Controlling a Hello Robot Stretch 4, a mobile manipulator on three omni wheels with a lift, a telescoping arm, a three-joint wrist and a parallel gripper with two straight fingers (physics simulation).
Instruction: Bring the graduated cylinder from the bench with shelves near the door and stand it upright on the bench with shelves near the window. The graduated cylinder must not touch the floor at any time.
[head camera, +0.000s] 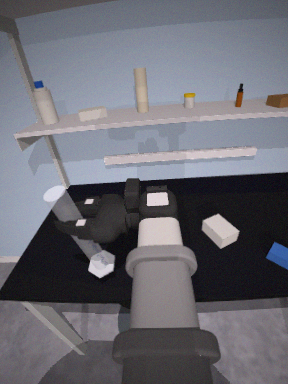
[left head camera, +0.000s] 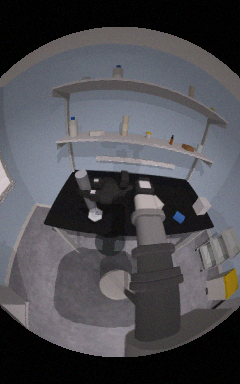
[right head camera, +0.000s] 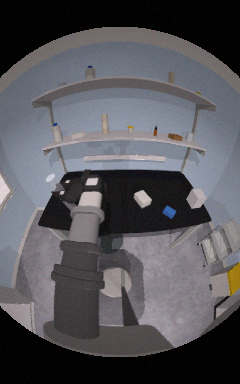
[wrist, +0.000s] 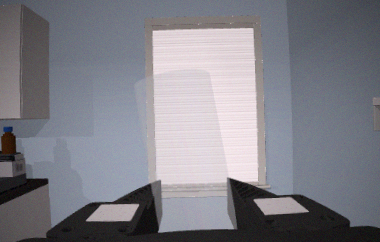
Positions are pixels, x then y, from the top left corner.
Labels:
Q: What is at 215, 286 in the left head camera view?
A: A yellow-lidded bin.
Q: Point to a bench with shelves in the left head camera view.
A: At 69, 211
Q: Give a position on a window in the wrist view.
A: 229, 47

